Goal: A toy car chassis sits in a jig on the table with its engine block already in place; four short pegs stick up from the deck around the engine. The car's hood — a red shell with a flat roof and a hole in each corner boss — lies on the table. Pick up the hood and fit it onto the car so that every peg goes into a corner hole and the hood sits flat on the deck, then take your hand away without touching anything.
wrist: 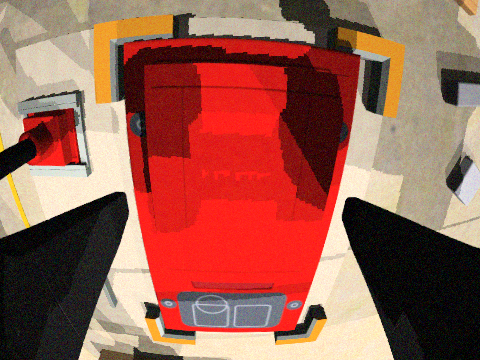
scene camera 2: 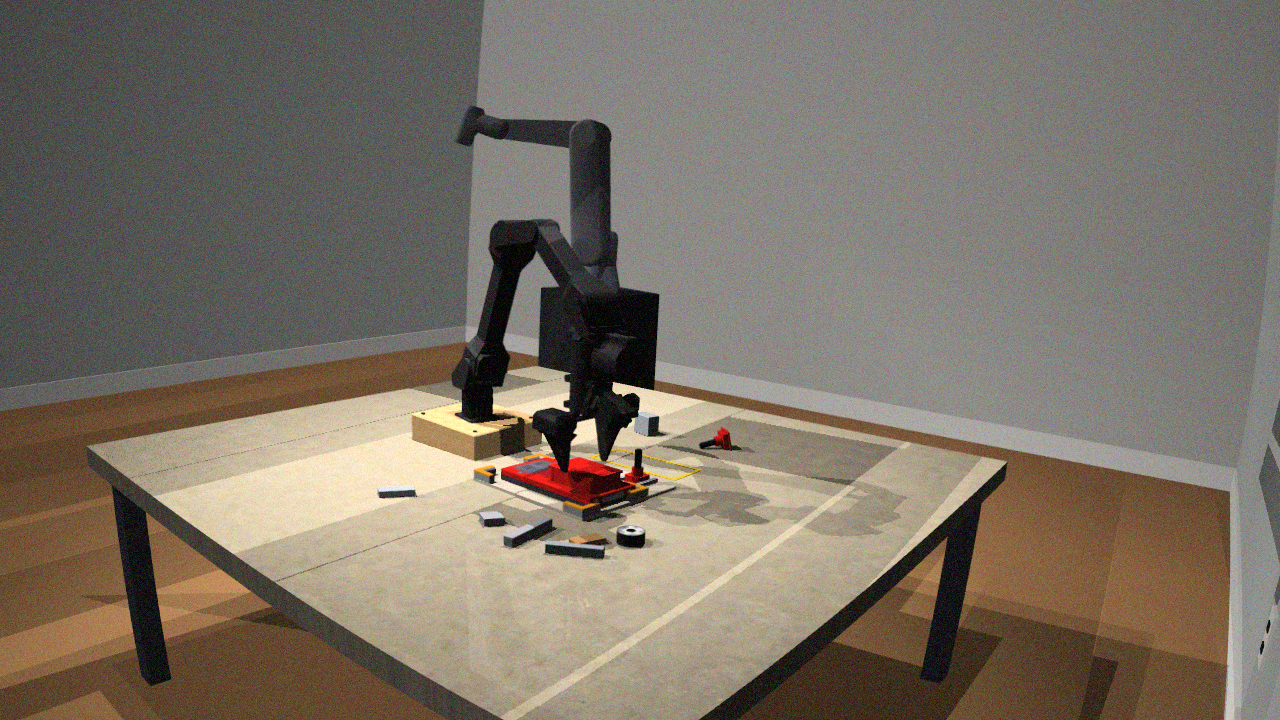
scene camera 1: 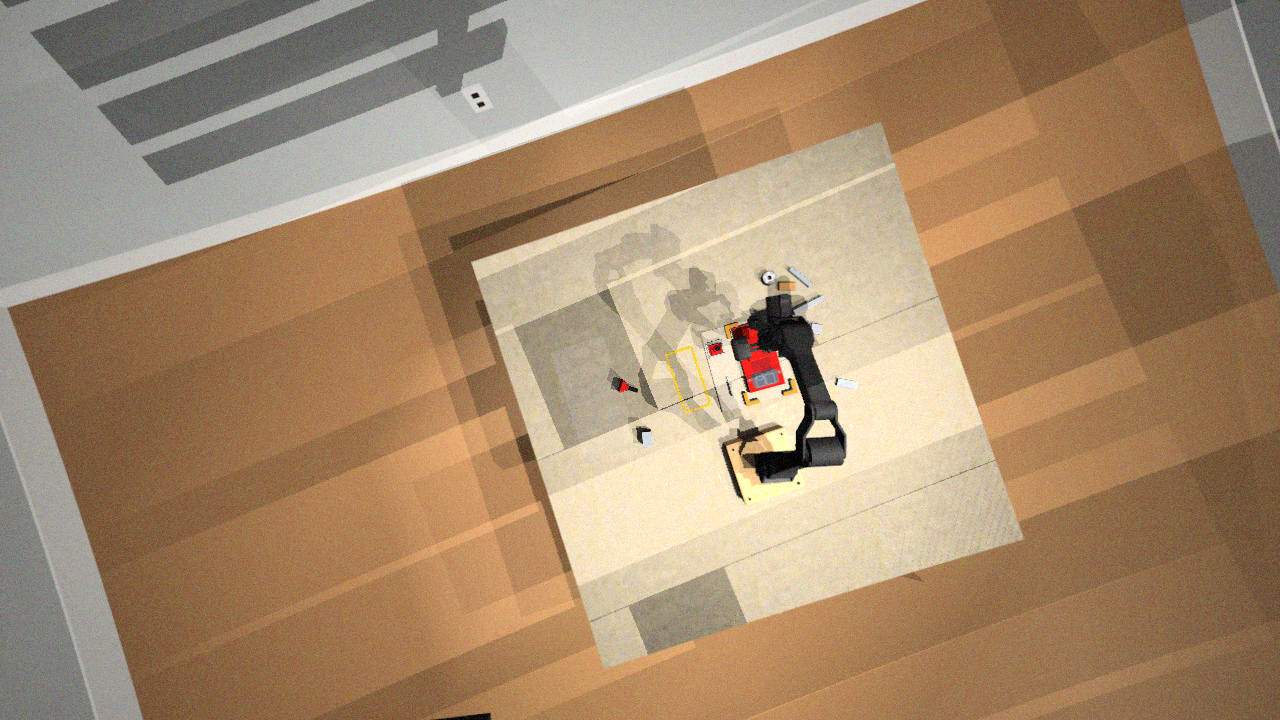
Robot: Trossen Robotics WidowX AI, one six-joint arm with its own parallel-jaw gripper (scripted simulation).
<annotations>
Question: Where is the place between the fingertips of the gripper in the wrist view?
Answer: At 238, 206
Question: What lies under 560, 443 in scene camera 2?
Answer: The gripper.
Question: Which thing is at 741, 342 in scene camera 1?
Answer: The gripper.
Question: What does the gripper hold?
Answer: Nothing.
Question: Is the gripper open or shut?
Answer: Open.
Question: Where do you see a red hood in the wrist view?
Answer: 241, 157
</annotations>
